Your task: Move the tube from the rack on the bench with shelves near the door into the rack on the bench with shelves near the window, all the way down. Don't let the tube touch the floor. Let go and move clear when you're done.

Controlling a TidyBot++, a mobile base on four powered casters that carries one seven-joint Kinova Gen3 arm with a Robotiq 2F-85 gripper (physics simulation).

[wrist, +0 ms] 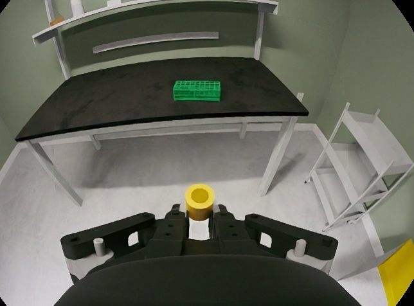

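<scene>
My gripper (pixel 198 209) is shut on the tube (pixel 200 202), which shows a yellow, ring-shaped top between the fingers; a pale part of it shows below. The tube's lower end is hidden. The gripper and tube are in front of the bench, apart from it. A green rack (pixel 197 91) with a grid of openings sits on the black bench top (pixel 115 95), right of its middle. The rack is beyond the tube in the view. No tube can be made out in the rack.
A white shelf (pixel 150 7) runs above the bench, with a white bottle (pixel 77 7) and an orange item (pixel 57 21) at its left. A white cart (pixel 361 116) stands right of the bench. A yellow-edged box (pixel 398 275) is at the lower right. White bench legs (pixel 278 157) reach the floor.
</scene>
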